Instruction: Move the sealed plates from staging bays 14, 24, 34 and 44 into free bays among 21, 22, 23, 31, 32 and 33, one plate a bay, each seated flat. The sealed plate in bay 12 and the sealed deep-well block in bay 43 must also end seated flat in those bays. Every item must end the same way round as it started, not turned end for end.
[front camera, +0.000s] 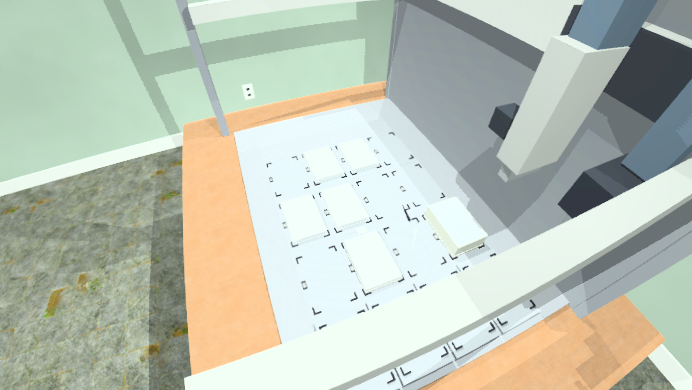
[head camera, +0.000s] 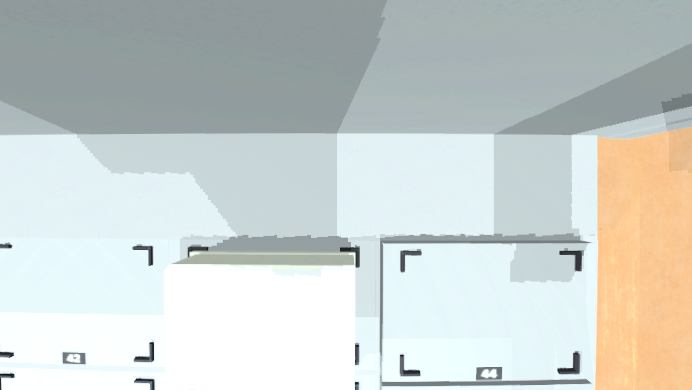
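Seen in the pictures: robot's base, origin of its link: (front camera: 267, 164).
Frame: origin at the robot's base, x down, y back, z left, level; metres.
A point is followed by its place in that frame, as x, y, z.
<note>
In the front view, white sealed plates lie flat in bays 21 (front camera: 325, 164) {-0.014, -0.077, 0.153}, 31 (front camera: 358, 154) {-0.014, -0.072, 0.256}, 12 (front camera: 305, 219) {-0.014, -0.240, 0.047}, 22 (front camera: 346, 206) {-0.014, -0.239, 0.152} and 23 (front camera: 372, 261) {-0.014, -0.400, 0.147}. The taller sealed deep-well block (front camera: 456, 226) {-0.042, -0.406, 0.352} (head camera: 260, 325) {-0.042, -0.393, 0.366} stands level in bay 43 by the back panel. No plate shows in bay 44 (head camera: 450, 310) {-0.014, -0.526, 0.366}. Bays 14, 24 and 34 are mostly behind the white front beam; their near corner marks show no plate. The dark housing of my gripper (front camera: 595, 192) is at the right of the front view, apart from the plates. Its jaws are hidden behind the beam. Its way round for each plate cannot be read from the plain lids.
The white pipetting stage (front camera: 562, 105) hangs at the right, left of my gripper's blue column. The white front beam (front camera: 350, 345) {-0.400, -0.620, 0.002} crosses the near side. A small thin dark stick (front camera: 407, 214) {-0.006, -0.312, 0.284} lies near bays 32 and 33. The grey back panel (front camera: 450, 100) {-0.170, -0.121, 0.500} (head camera: 200, 65) {-0.124, -0.394, 0.499} bounds the deck.
</note>
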